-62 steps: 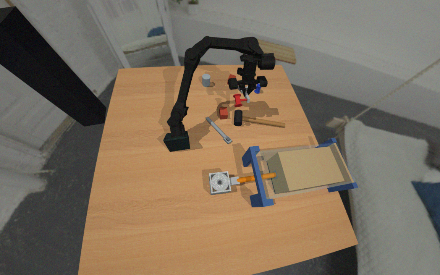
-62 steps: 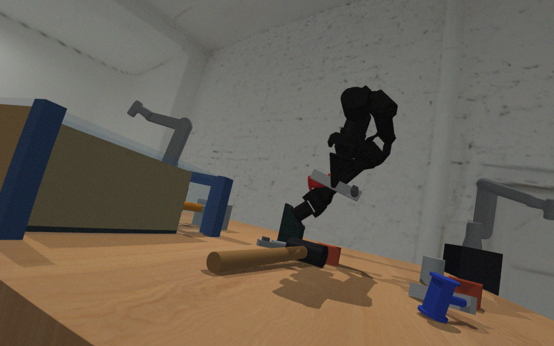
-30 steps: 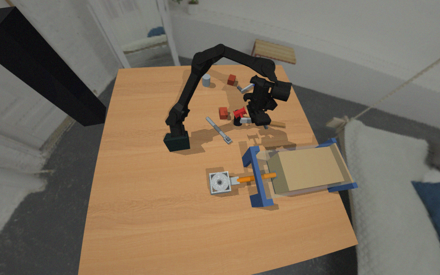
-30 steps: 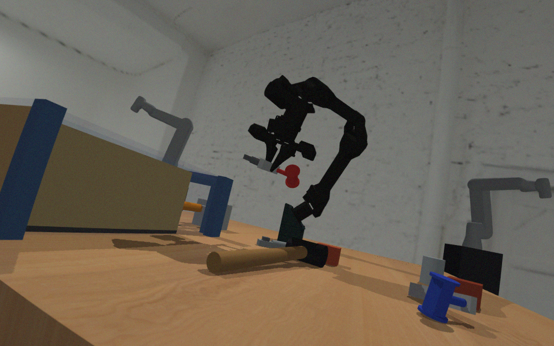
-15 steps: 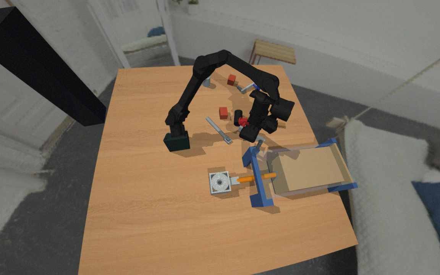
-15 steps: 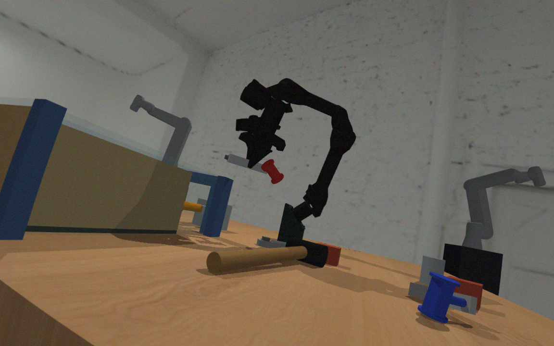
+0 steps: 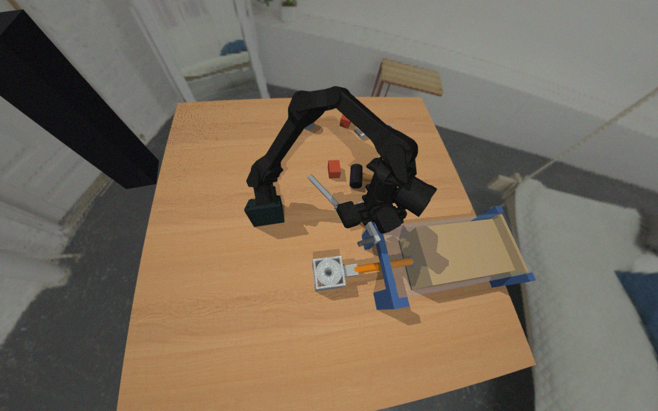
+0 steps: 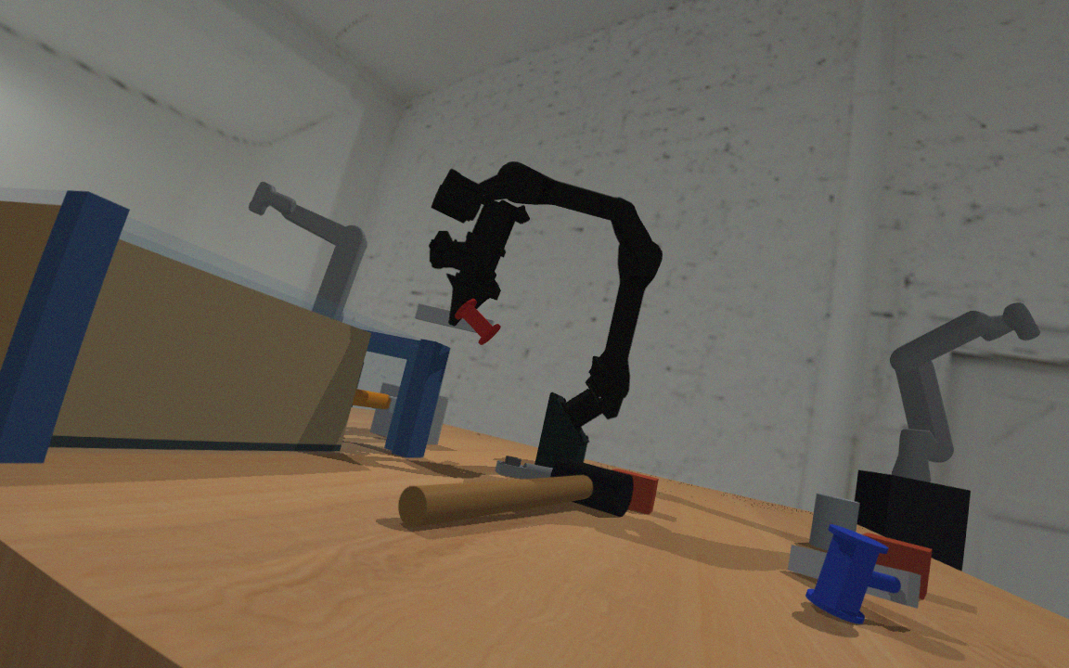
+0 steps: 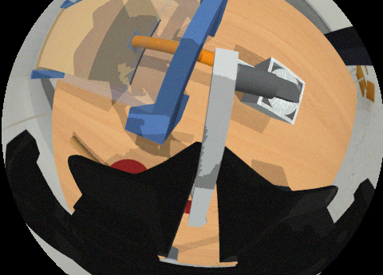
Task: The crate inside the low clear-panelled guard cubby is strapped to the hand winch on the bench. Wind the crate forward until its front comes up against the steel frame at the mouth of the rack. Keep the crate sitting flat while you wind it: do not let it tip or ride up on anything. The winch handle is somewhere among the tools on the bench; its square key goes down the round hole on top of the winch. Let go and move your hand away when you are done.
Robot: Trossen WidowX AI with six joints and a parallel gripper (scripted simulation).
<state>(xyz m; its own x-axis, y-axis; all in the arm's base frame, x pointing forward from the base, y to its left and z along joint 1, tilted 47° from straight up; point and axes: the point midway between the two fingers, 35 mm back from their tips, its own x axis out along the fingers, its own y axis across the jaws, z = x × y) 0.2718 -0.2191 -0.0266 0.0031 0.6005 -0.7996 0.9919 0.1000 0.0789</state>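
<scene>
My gripper tip is now 1 cm to the right of the red-knobbed winch handle, 1 cm below it and 1 cm short of it. From my gripper tip the other things lie so: winch 17 cm below, 14 cm behind, 10 cm to the right; then red knob 5 cm to the left, 3 cm ahead, 1 cm above; then blue steel frame 11 cm to the right, 9 cm below, 4 cm ahead.
</scene>
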